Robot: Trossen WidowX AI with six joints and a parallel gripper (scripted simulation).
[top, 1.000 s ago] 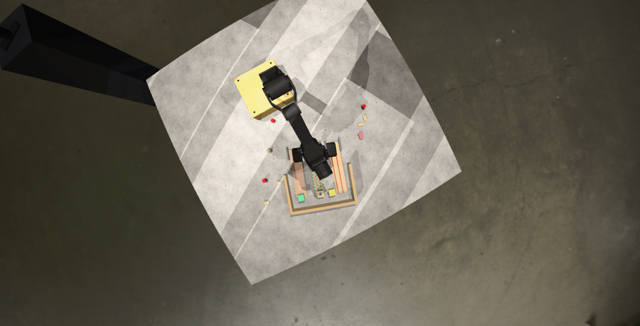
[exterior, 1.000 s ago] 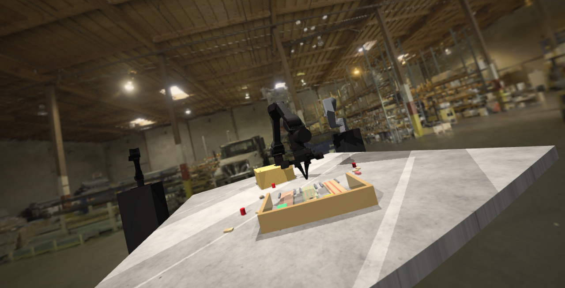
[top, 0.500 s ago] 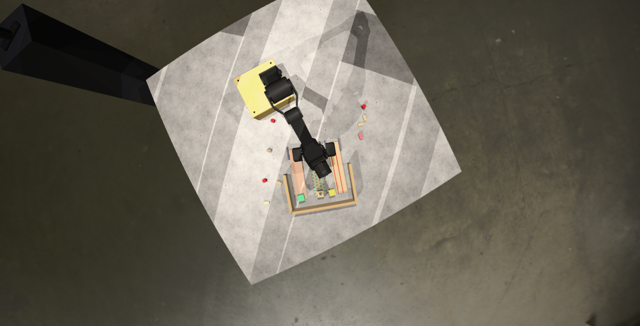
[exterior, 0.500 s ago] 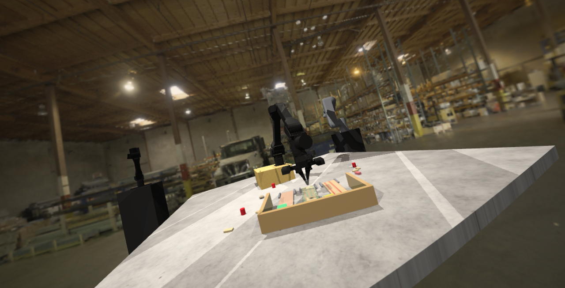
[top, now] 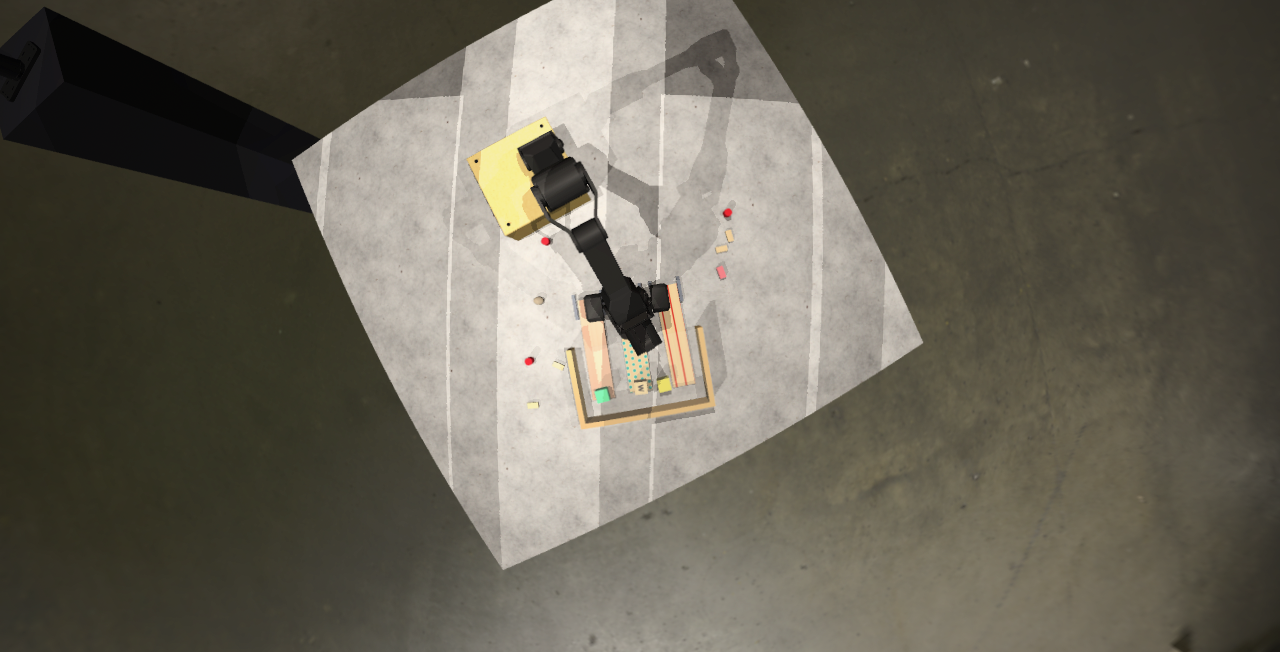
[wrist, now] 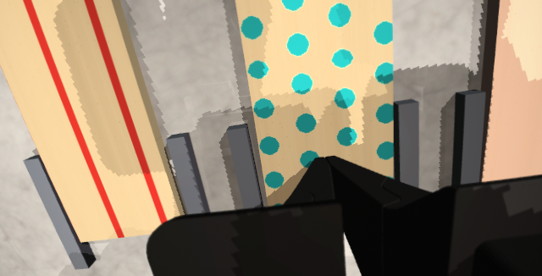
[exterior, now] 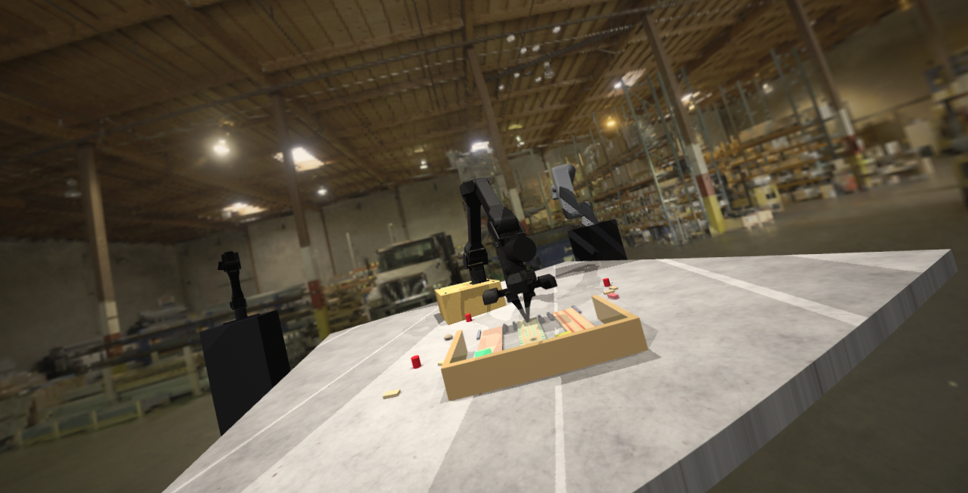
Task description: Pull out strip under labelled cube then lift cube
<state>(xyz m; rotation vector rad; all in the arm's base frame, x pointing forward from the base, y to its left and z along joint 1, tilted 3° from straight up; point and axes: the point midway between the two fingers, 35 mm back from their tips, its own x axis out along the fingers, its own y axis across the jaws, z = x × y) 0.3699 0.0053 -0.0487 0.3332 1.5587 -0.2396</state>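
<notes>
My gripper tip is 19 cm short of the labelled cube, 7 cm to the left of it and 1 cm below it. From my gripper tip the other things lie so: wood chip (26 cm to the left).
</notes>
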